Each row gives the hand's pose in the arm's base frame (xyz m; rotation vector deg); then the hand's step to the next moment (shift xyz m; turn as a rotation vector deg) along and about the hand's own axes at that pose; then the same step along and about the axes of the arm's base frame.
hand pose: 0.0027 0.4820 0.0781 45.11 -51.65 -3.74
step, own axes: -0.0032 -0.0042 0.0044 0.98 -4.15 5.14
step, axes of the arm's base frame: -0.0041 -0.0044 -0.0032 -2.00 -6.37 -0.10
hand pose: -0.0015 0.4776 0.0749 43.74 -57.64 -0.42
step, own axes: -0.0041 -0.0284 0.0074 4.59 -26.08 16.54
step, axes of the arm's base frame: 0.0015 -0.0240 -0.0173 -1.43 -30.48 -6.62
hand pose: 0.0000 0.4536 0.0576 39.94 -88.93 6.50
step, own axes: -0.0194 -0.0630 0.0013 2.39 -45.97 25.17
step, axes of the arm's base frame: 0.0285 -0.0445 -0.0395 0.63 -49.80 -16.48
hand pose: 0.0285 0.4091 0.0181 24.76 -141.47 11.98
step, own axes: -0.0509 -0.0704 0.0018 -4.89 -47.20 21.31
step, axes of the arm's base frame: 0.0625 -0.0531 -0.0287 8.70 -48.13 -17.72
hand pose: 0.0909 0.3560 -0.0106 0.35 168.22 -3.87
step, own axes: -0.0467 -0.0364 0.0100 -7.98 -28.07 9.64
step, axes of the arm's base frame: 0.0474 -0.0368 0.0014 9.53 -28.48 -6.54
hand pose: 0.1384 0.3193 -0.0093 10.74 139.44 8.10
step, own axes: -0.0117 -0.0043 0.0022 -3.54 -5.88 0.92
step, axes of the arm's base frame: 0.0099 -0.0061 0.0051 2.70 -6.34 0.65
